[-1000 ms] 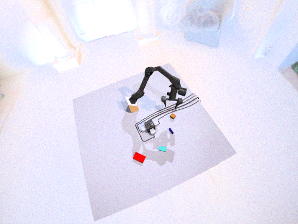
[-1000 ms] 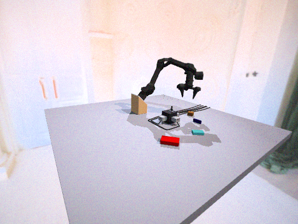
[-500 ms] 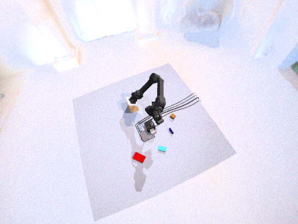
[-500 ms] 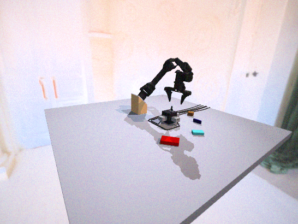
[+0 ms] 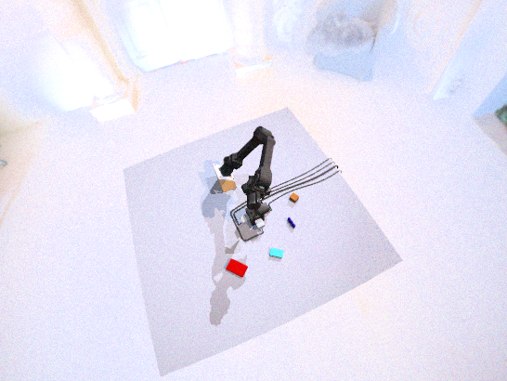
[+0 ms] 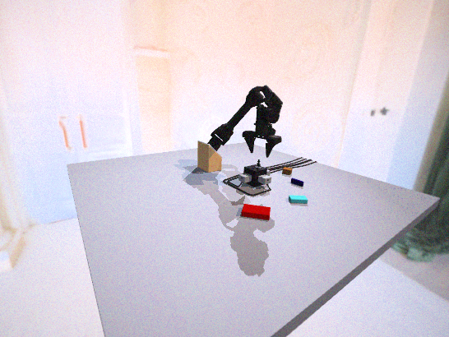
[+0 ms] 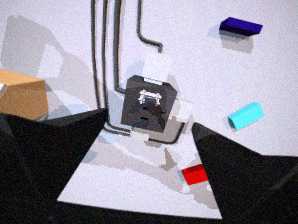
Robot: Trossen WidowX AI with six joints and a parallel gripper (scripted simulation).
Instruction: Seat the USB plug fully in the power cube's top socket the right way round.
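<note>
My gripper tip is now 4 cm above the USB plug. Round my gripper tip: dark blue block (13 cm to the left, 13 cm ahead, 12 cm below); then cyan block (23 cm ahead, 13 cm below, 3 cm to the right); then red block (24 cm to the right, 19 cm ahead, 12 cm below).
</note>
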